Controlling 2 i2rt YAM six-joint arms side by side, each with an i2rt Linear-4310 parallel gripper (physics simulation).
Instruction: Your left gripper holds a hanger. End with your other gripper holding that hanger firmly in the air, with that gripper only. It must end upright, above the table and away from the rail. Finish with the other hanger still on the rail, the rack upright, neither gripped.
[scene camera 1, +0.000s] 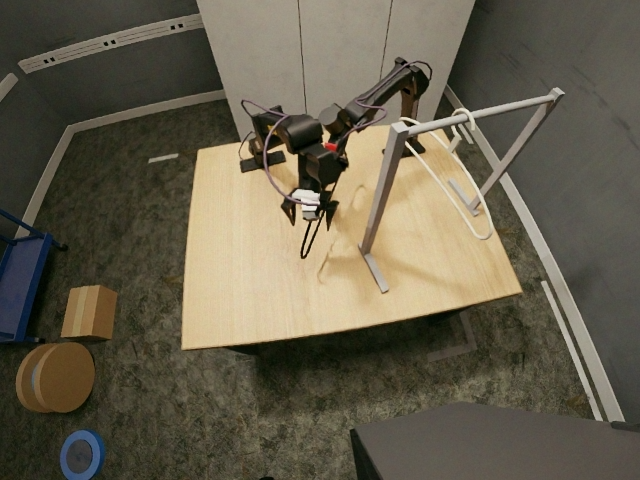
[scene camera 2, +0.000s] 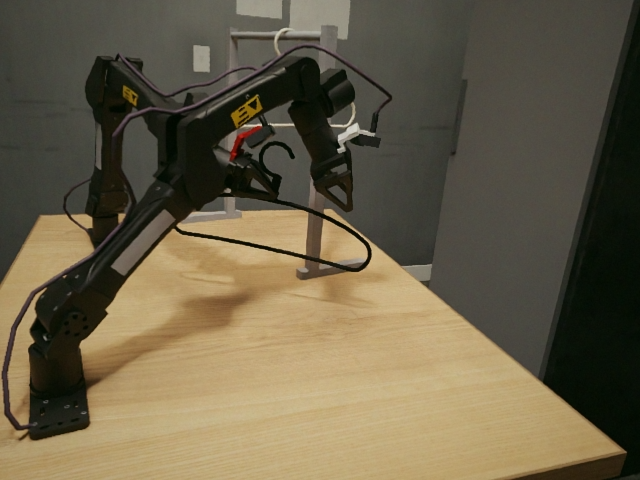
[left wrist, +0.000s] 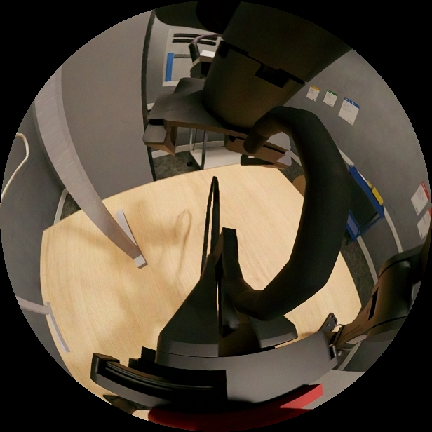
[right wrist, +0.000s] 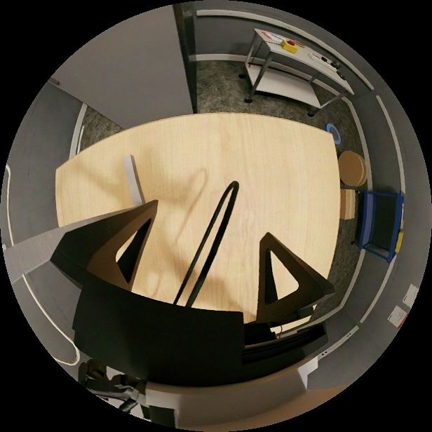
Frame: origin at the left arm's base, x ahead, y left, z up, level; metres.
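Seen in the pictures: left gripper, between the fingertips: (scene camera 1: 322, 188) (scene camera 2: 277, 196); right gripper, between the fingertips: (scene camera 1: 310, 227) (scene camera 2: 349, 201); left arm's base, origin of its link: (scene camera 1: 403, 151); right arm's base, origin of its link: (scene camera 1: 262, 162) (scene camera 2: 58, 390).
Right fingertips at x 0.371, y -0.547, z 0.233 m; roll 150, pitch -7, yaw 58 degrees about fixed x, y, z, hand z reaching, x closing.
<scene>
Offsets run from my right fingertips to a thing's top centre. "*": to the spot under its first point. Level surfaces: height alone.
My left gripper (scene camera 2: 275, 192) (left wrist: 215, 258) is shut on the black hanger {* dx +0.032, dy -0.040, dz -0.084 m} (scene camera 1: 303, 255) (scene camera 2: 369, 250) (left wrist: 326, 200) (right wrist: 220, 241) just below its hook. The hanger is in the air, hook up, its wire body hanging below over the table. My right gripper (scene camera 1: 311, 226) (scene camera 2: 348, 205) (right wrist: 214, 222) is open and points down beside the hook, above one shoulder; in its wrist view the wire runs between the open fingers, lower down. The white hanger (scene camera 1: 490, 226) (scene camera 2: 284, 124) hangs on the rail {dx +0.015, dy +0.422, dz +0.305 m} (scene camera 1: 501, 109) (scene camera 2: 310, 35). The rack (scene camera 1: 382, 191) (scene camera 2: 316, 227) (left wrist: 100, 215) stands upright.
A rack post stands close to the held hanger, on my left gripper's side. My two wrists are close together. The wooden table {dz -0.232 m} (scene camera 1: 232, 289) (scene camera 2: 361, 372) lies below. A blue cart (scene camera 1: 20, 279) and a cardboard box (scene camera 1: 93, 312) stand on the floor away from the table.
</scene>
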